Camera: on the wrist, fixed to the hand. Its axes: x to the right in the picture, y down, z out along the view.
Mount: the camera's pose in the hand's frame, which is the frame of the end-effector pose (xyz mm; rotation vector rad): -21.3 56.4 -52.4 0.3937 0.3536 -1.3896
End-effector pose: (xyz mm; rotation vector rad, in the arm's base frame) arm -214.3 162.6 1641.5 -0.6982 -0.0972 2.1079
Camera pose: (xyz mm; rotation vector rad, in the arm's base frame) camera -219.1 102.4 1589.2 -0.4927 0.0344 0.6305
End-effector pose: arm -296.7 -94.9 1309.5 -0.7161 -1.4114 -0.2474
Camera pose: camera -226.4 -87.6 1272.3 0.7100 -1.3358 -1.0661
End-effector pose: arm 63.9 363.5 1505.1 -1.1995 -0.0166 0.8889
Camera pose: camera 40.3 313.4 1447.5 -0.6848 -0.3318 -0.5248
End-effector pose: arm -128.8 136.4 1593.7 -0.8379 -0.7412 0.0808
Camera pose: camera -99.9 133.6 1519.3 0.1633 -0.7942 -1.1005
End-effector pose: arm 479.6 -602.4 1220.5 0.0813 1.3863 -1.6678
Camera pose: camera 504.2 -543.7 1172.3 0.3946 -1.1006 2.5148
